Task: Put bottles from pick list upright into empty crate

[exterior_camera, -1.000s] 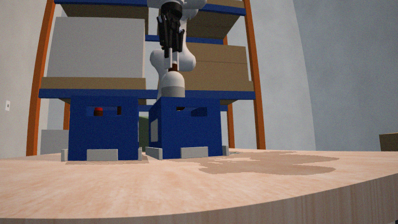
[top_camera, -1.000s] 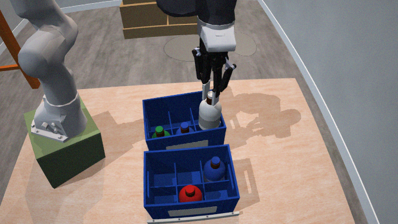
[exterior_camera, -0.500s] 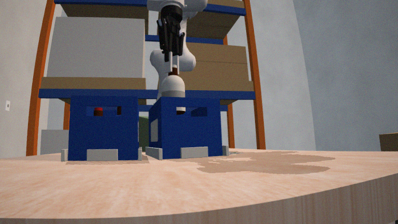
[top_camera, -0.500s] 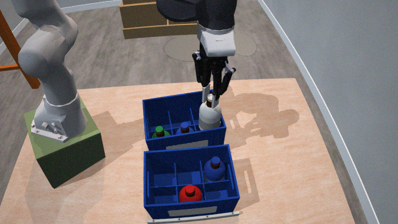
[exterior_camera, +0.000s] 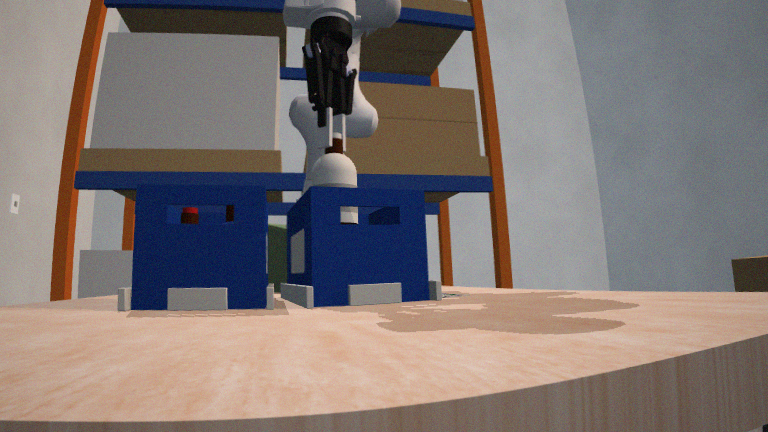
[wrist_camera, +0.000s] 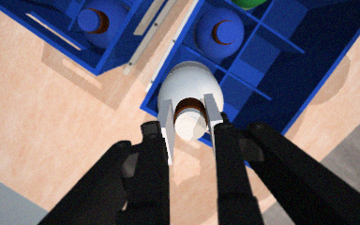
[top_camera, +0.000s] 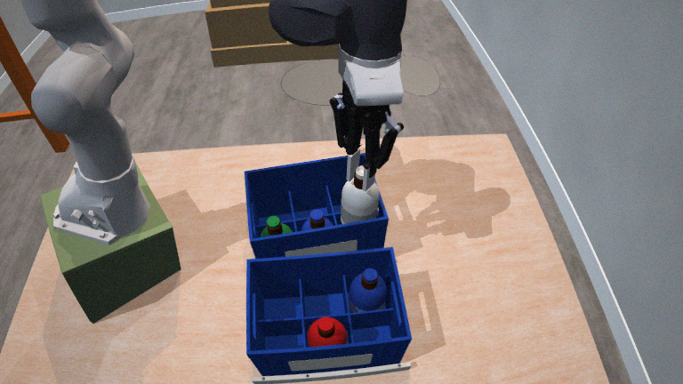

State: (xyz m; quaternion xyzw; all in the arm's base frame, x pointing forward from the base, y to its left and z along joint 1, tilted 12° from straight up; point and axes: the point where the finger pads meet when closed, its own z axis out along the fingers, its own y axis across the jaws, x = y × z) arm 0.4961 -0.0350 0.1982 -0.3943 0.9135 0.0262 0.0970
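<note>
My hand is 80 mm above the white bottle. The rest, counted from my hand: red bottle: 80 mm behind, 240 mm to the right, 190 mm below; then green-labelled bottle: 170 mm behind, 20 mm to the right, 190 mm below; then blue bottle: 10 mm ahead, 150 mm to the right, 190 mm below.
</note>
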